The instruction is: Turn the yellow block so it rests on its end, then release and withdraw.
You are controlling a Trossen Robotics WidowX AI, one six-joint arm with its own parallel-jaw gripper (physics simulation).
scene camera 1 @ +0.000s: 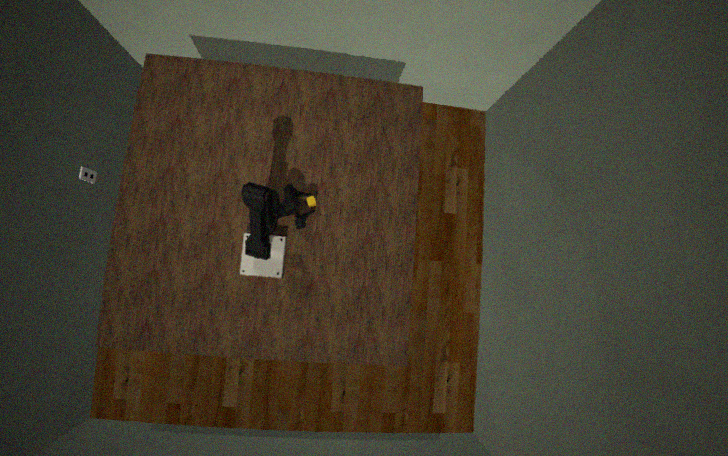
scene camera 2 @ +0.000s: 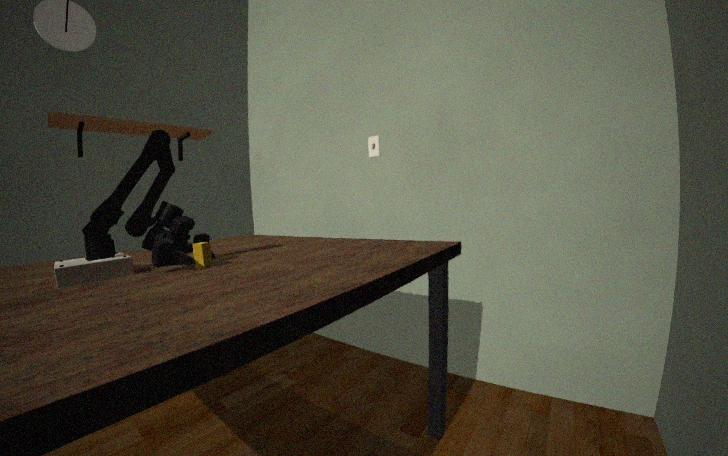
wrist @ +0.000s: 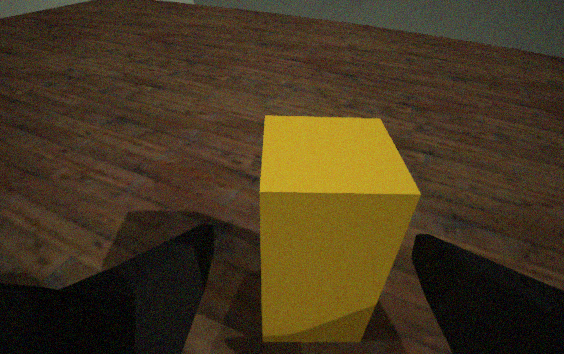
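The yellow block (scene camera 1: 311,201) (scene camera 2: 202,254) (wrist: 330,240) stands upright on its end on the wooden table (scene camera 1: 349,268) (scene camera 2: 257,300) (wrist: 125,100). My gripper (wrist: 314,241) is open, low over the table. In the wrist view its dark fingers are to the left and right of the block, with a gap on each side, the left gap wider. The block's lower front is partly in shadow. In scene camera 2 the block stands just at the fingertips, and the finger behind it is partly hidden.
The arm's white base plate (scene camera 1: 275,263) (scene camera 2: 94,270) is fixed on the table. A wall shelf (scene camera 2: 123,124) is behind the arm, and a round lamp (scene camera 2: 64,25) hangs at the upper left in scene camera 2.
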